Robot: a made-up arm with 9 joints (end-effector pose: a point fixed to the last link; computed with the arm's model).
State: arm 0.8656 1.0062 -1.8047 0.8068 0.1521 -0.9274 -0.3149 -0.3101 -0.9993
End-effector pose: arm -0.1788 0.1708 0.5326 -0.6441 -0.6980 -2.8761
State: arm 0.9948 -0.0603 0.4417 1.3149 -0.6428 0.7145 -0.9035 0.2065 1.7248
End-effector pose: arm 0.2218 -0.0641 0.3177 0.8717 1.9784 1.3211
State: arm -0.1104 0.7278 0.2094 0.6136 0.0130 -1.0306 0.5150 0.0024 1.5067
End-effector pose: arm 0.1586 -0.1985 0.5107 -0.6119 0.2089 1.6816
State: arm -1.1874 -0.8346 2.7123 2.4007 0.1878 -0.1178 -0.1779 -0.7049 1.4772
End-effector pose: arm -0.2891 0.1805 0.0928 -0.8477 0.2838 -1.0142
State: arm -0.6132 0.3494 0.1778 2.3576 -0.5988 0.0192 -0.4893 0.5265 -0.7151
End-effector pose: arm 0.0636 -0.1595 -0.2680 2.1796 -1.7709 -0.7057
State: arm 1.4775 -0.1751 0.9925 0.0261 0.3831 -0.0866 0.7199 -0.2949 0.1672
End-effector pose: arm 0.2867 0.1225 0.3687 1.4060 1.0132 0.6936
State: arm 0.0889 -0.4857 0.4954 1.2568 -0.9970 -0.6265 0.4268 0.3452 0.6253
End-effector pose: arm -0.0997 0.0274 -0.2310 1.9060 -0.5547 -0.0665
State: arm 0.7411 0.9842 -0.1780 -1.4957 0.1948 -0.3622 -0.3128 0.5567 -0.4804
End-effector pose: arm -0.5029 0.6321 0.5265 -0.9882 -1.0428 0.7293
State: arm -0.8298 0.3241 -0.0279 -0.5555 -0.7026 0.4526 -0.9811 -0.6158 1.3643
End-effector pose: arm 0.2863 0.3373 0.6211 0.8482 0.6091 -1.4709
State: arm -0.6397 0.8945 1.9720 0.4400 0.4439 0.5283 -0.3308 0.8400 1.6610
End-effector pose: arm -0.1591 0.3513 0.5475 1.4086 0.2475 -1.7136
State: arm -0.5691 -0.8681 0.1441 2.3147 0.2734 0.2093 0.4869 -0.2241 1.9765
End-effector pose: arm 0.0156 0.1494 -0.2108 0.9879 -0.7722 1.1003
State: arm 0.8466 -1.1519 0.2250 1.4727 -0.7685 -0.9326 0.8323 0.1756 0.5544
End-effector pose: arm -0.0962 0.2478 -0.3448 2.6487 0.4768 0.3982
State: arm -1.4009 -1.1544 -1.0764 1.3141 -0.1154 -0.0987 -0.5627 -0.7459 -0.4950
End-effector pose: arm -0.3044 -0.2147 0.1325 2.6678 -0.3650 -1.3901
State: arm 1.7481 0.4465 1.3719 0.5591 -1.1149 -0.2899 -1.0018 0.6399 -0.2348
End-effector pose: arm -0.0075 -0.1911 0.4365 0.9127 0.1143 -0.4267
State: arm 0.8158 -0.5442 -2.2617 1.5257 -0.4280 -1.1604 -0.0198 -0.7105 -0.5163
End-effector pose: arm -0.3376 0.4009 0.1137 -0.4131 -1.9017 -0.1066
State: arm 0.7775 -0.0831 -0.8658 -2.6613 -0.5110 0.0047 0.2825 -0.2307 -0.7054
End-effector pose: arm -0.6389 0.3531 0.3952 -0.2449 -1.4010 0.9361
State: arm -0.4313 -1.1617 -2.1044 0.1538 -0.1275 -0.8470 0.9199 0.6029 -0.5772
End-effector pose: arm 0.4048 0.3734 0.0789 2.6308 1.3226 0.8182
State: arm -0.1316 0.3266 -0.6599 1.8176 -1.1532 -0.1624 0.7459 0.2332 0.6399
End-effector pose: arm -0.0842 0.3981 -0.3033 -2.8252 -0.4584 -0.7058
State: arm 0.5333 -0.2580 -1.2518 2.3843 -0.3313 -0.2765 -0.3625 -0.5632 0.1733
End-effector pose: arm -0.1498 0.3388 -0.1924 -1.9481 -1.3915 -0.3557
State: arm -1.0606 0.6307 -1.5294 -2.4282 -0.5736 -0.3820 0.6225 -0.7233 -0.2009
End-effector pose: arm -0.1719 0.6484 0.1154 -0.8512 -0.3736 -0.3560
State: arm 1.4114 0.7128 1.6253 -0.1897 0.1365 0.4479 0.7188 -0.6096 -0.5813
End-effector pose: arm -0.2392 0.0512 0.2172 2.4543 -0.0797 -1.6051
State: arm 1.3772 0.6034 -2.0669 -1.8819 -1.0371 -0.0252 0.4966 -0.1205 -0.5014
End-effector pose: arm 0.2128 -0.3569 0.1371 -1.7492 1.2071 -2.3099
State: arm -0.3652 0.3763 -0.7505 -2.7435 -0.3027 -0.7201 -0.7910 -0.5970 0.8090
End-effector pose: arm 0.2166 0.5093 -0.1810 -1.8859 1.2237 -1.5538
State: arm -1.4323 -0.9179 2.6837 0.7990 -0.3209 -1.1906 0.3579 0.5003 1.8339
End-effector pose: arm 0.0980 0.2344 0.5276 0.3273 1.2623 -2.4281
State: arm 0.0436 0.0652 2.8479 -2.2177 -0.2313 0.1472 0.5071 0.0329 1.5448
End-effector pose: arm 0.0526 -0.5193 0.4517 -1.7345 -1.1759 1.4826
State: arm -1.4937 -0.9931 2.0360 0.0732 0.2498 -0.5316 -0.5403 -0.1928 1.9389
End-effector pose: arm -0.0502 -0.4803 0.5856 -2.1632 -1.3360 1.5885
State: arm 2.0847 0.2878 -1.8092 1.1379 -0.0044 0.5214 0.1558 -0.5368 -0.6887
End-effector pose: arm -0.0892 0.5667 0.2205 -0.0959 2.3127 1.7323
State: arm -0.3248 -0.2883 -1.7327 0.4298 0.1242 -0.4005 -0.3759 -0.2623 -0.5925
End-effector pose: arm 0.3693 0.0230 0.5688 1.4193 0.5363 1.2313
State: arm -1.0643 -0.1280 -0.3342 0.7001 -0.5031 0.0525 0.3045 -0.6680 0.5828
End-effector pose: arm -0.2702 -0.0783 0.1539 2.0431 -0.5929 -0.0379
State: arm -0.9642 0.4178 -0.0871 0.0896 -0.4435 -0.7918 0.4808 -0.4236 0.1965
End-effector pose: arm -0.1607 -0.2699 0.4506 1.1398 -0.2408 0.1523
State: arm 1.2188 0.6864 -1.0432 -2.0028 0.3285 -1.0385 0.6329 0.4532 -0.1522
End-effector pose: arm -0.5460 0.5494 0.4476 -1.1871 -0.3853 1.1463
